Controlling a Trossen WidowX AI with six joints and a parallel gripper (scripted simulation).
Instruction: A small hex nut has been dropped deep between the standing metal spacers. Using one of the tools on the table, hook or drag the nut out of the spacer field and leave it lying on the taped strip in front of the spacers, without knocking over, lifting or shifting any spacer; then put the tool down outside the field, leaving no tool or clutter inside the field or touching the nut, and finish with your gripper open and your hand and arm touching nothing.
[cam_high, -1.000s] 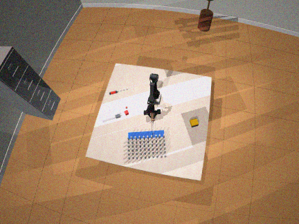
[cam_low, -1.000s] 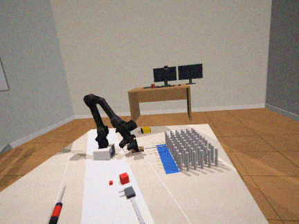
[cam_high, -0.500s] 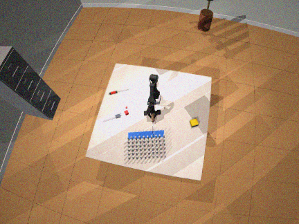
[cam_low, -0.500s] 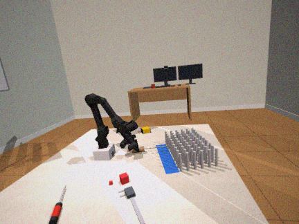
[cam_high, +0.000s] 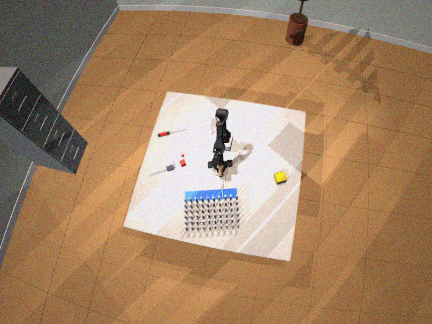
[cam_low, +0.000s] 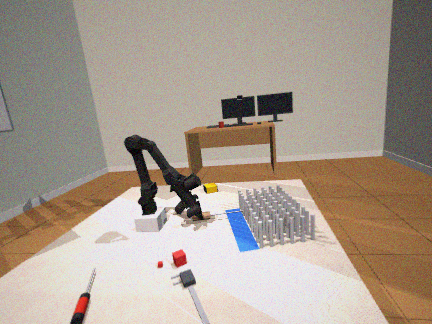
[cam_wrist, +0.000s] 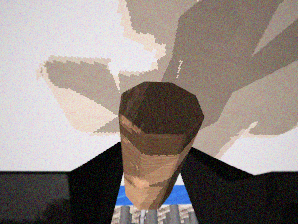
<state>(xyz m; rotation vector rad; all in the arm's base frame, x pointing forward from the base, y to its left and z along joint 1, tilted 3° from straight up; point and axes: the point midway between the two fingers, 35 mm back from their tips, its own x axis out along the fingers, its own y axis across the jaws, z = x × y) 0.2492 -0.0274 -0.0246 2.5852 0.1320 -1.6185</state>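
Now: gripper tip 18 cm short of the blue taped strip, 7 cm to the left of it and 3 cm above it. Also, from my gripper tip: tiny red cube: 32 cm to the right, 14 cm behind, 2 cm below; then yellow block: 47 cm to the left, 3 cm ahead, 1 cm below; then hex nut: 33 cm ahead, 3 cm to the left, 2 cm below.
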